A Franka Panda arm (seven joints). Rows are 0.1 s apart.
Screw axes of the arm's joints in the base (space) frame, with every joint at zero. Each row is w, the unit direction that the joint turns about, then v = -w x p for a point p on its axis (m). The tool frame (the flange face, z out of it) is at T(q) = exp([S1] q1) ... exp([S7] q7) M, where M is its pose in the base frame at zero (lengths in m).
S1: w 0 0 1 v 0.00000 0.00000 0.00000
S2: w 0 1 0 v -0.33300 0.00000 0.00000
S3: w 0 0 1 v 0.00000 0.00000 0.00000
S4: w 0 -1 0 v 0.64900 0.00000 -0.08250
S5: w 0 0 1 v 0.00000 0.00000 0.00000
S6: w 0 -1 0 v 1.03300 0.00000 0.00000
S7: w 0 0 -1 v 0.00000 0.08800 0.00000
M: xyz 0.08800 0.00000 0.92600 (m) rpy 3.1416 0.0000 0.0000 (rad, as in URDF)
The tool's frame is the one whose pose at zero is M.
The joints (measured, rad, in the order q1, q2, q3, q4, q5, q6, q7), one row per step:
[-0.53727, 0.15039, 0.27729, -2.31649, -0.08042, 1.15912, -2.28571]
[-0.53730, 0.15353, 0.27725, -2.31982, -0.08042, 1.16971, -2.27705]
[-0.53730, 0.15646, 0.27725, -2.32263, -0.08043, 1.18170, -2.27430]
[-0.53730, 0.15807, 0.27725, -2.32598, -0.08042, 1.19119, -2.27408]
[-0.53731, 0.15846, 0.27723, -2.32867, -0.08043, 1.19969, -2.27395]
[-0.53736, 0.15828, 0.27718, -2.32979, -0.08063, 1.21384, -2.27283]
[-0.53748, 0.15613, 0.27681, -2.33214, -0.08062, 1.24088, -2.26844]
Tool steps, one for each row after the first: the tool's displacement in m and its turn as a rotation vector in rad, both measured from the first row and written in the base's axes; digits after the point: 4 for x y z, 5 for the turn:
[-0.0001, 0.0002, -0.0027, -0.00782, -0.00282, -0.00216]
[0.0001, 0.0003, -0.0052, -0.01057, -0.00883, -0.00271]
[-0.0001, 0.0005, -0.0073, -0.01095, -0.01347, -0.00260]
[-0.0002, 0.0005, -0.0087, -0.01187, -0.01885, -0.00251]
[0.0010, 0.0003, -0.0100, -0.01564, -0.03155, -0.00268]
[0.0034, -0.0004, -0.0118, -0.02562, -0.05679, -0.00430]

